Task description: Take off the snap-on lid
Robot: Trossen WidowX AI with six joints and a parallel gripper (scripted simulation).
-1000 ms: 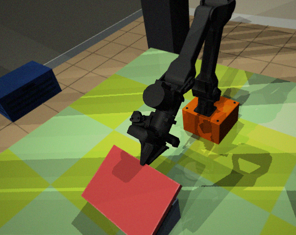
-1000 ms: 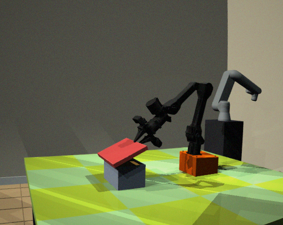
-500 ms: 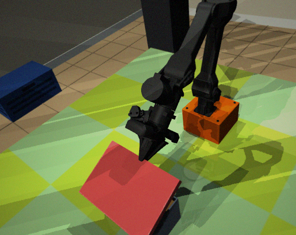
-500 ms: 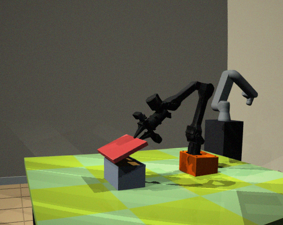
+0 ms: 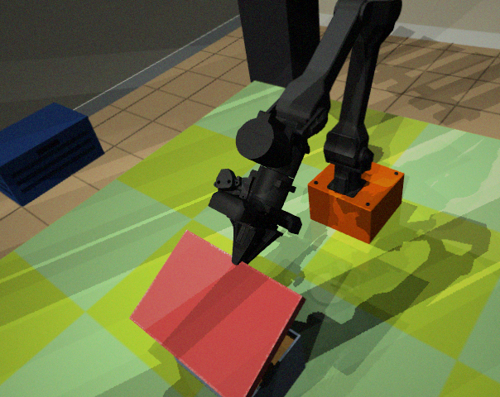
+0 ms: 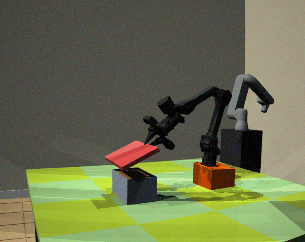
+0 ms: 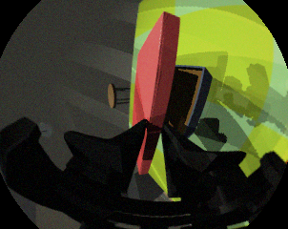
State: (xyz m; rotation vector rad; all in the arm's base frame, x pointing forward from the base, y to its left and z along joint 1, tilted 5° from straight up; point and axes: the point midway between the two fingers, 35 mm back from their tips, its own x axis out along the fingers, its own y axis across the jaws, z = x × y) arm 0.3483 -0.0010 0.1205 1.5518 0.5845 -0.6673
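The red lid lies 70 mm ahead of my gripper tip and 30 mm below it. From my gripper tip the other things lie so: grey-blue storage box (170 mm below, 60 mm ahead).
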